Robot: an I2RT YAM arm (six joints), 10 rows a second.
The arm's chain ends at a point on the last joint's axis. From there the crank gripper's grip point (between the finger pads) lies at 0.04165 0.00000 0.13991 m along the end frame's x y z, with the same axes.
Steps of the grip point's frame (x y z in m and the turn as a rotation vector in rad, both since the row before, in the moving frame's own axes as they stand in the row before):
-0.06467 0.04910 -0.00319 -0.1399 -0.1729 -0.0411
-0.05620 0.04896 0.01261 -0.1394 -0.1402 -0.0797
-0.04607 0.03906 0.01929 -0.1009 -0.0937 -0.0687
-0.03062 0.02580 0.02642 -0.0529 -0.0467 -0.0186
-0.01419 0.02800 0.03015 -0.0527 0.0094 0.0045
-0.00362 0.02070 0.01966 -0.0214 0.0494 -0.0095
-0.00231 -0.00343 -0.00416 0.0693 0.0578 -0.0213
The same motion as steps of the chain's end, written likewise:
-0.04043 0.03039 -0.00700 -0.1399 -0.1729 -0.0411
-0.03697 0.03171 0.00931 -0.1394 -0.1402 -0.0797
-0.03322 0.02720 0.01658 -0.1009 -0.0937 -0.0687
-0.02411 0.01907 0.02480 -0.0529 -0.0467 -0.0186
-0.01549 0.02045 0.03075 -0.0527 0.0094 0.0045
-0.01049 0.01816 0.02191 -0.0214 0.0494 -0.0095
-0.01020 0.00714 -0.00116 0.0693 0.0578 -0.0213

